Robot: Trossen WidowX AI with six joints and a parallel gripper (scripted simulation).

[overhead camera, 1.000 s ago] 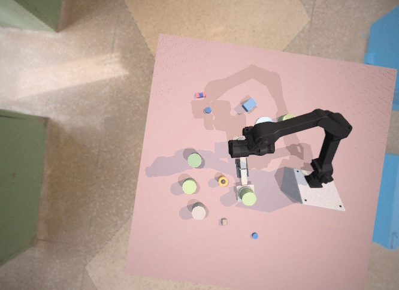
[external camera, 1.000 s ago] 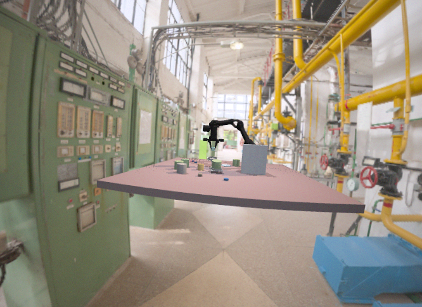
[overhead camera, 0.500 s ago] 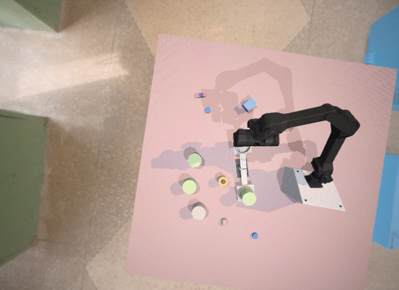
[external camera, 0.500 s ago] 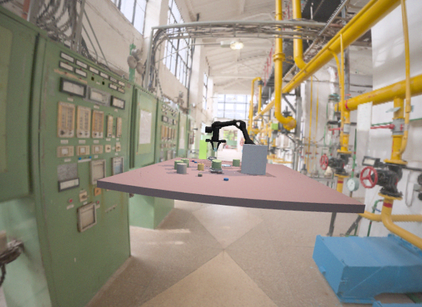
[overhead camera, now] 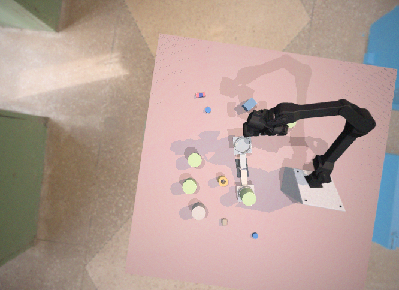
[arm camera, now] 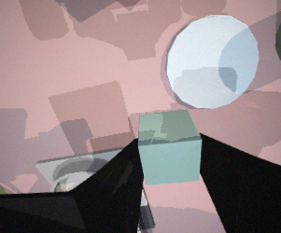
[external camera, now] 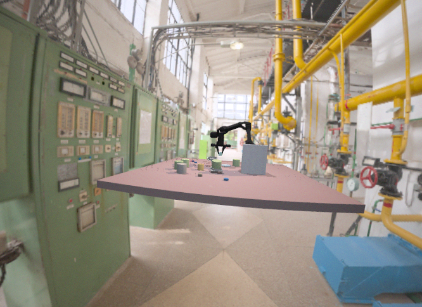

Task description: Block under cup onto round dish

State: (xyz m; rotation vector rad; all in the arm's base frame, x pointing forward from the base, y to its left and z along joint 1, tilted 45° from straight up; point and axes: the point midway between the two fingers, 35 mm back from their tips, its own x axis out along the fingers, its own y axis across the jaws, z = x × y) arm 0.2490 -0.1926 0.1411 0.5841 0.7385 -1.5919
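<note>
The pale round dish is 110 mm below my gripper tip, 60 mm behind it and 30 mm to the right of it. From my gripper tip the other things lie so: balance beam (200 mm to the left, 70 mm below, 60 mm ahead); blue block (140 mm to the right, 90 mm below, 30 mm ahead).
</note>
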